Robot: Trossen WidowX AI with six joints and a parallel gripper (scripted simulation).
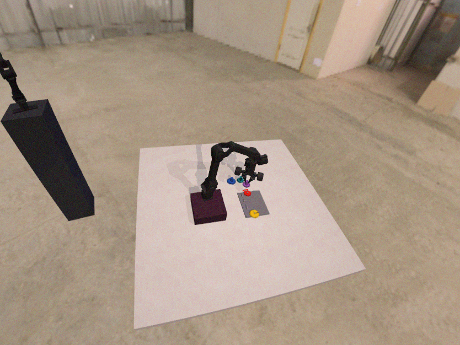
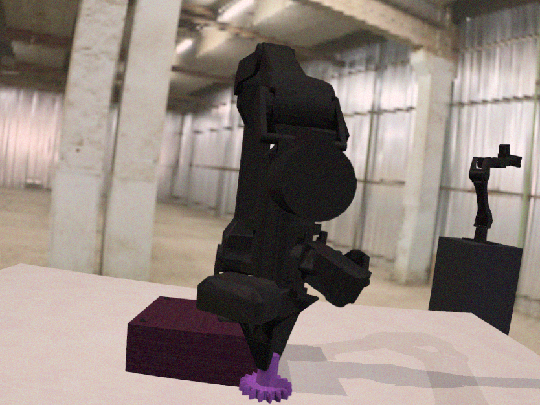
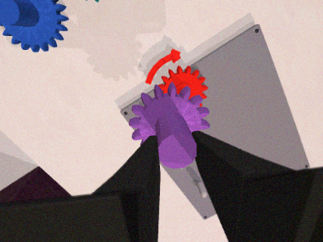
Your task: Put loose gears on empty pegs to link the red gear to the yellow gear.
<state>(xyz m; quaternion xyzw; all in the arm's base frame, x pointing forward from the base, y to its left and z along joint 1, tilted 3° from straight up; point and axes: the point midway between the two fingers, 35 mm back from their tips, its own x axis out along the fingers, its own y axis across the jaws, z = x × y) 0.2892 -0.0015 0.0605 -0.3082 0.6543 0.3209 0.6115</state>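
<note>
Now: gripper tip 100 mm above the red gear, 20 mm short of it and 10 mm to the left of it. Also, from my gripper tip: purple gear (10 mm below); teal gear (120 mm to the left, 100 mm below, 30 mm ahead); blue gear (140 mm to the left, 100 mm below, 40 mm behind).
</note>
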